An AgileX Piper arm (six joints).
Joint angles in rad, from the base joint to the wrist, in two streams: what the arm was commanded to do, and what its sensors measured. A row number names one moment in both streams.
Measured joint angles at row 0:
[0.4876 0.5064 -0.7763 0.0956 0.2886 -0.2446]
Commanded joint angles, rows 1 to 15:
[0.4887 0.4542 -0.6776 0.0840 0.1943 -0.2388]
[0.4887 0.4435 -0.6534 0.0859 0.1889 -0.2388]
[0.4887 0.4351 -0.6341 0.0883 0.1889 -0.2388]
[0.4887 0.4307 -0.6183 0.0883 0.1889 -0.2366]
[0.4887 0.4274 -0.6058 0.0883 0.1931 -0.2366]
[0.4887 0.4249 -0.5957 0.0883 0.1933 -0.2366]
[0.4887 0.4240 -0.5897 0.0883 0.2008 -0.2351]
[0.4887 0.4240 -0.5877 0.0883 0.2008 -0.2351]
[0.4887 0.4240 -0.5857 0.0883 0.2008 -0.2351]
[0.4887 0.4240 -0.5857 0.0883 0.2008 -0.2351]
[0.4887 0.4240 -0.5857 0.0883 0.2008 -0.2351]
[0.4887 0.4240 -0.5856 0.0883 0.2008 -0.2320]
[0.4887 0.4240 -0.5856 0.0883 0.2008 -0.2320]
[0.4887 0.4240 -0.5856 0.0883 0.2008 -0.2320]
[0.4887 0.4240 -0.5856 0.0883 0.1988 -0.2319]
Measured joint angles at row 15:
[0.4876 0.4277 -0.5903 0.0956 0.2105 -0.2390]
